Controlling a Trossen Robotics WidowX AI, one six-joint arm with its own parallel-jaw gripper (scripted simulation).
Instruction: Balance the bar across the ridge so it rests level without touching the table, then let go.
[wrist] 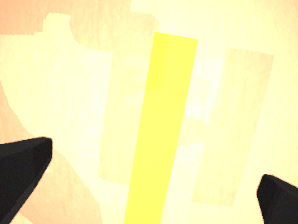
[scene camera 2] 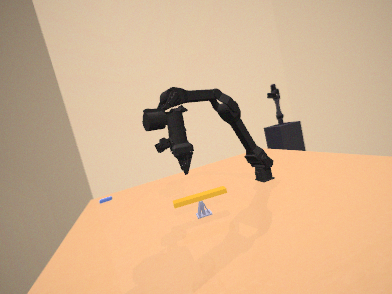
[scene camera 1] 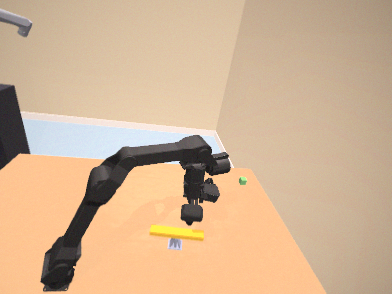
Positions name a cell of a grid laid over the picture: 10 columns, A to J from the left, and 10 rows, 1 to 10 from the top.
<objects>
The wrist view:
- my gripper: F8
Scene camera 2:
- my gripper: E6
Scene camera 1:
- my gripper: E8
</objects>
